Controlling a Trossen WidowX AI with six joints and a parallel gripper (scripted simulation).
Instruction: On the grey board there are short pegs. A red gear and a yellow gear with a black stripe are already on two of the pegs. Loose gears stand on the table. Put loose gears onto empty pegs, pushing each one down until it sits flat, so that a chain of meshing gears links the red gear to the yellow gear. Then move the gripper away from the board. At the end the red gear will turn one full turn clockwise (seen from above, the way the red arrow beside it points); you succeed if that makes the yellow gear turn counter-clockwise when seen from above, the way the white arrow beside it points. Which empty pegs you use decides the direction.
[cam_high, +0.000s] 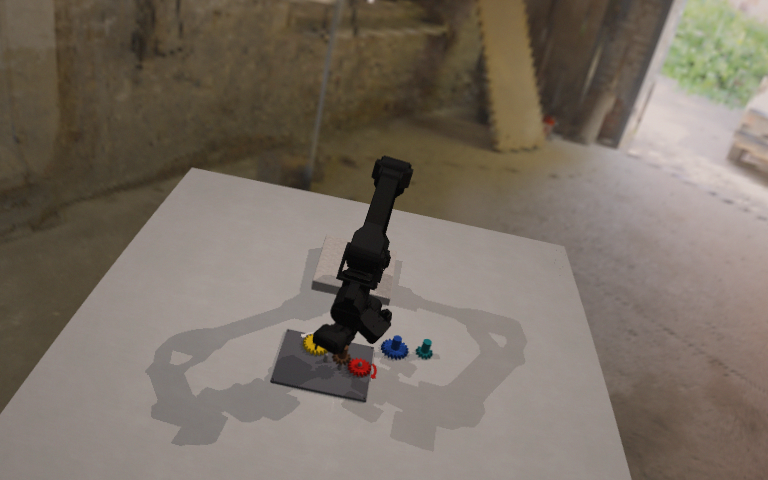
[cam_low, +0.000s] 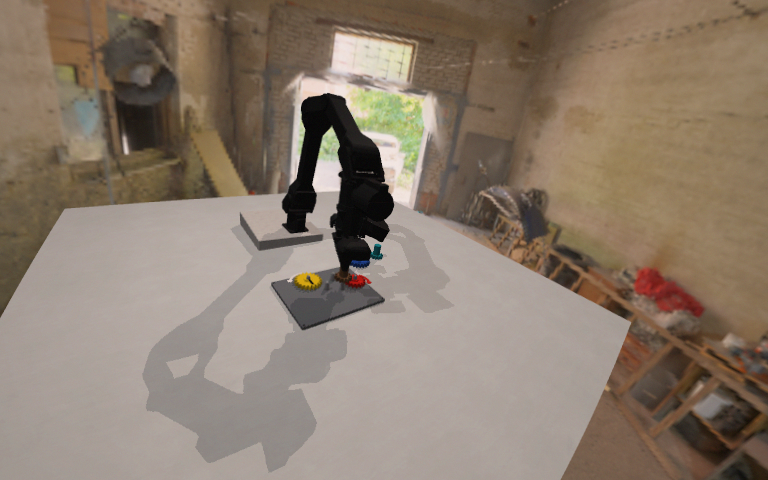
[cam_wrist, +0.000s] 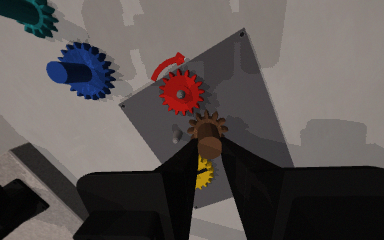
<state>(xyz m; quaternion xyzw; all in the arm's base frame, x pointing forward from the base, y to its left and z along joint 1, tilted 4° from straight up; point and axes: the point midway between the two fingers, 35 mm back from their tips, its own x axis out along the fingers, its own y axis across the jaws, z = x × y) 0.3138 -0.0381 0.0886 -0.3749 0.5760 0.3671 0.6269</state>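
The red gear is 5 cm below my gripper tip, 4 cm to the left of it and 1 cm behind it. Also, from my gripper tip: brown gear (1 cm below); red arrow (8 cm to the left, 6 cm below, 1 cm behind); blue gear (12 cm to the left, 10 cm behind, 5 cm below).
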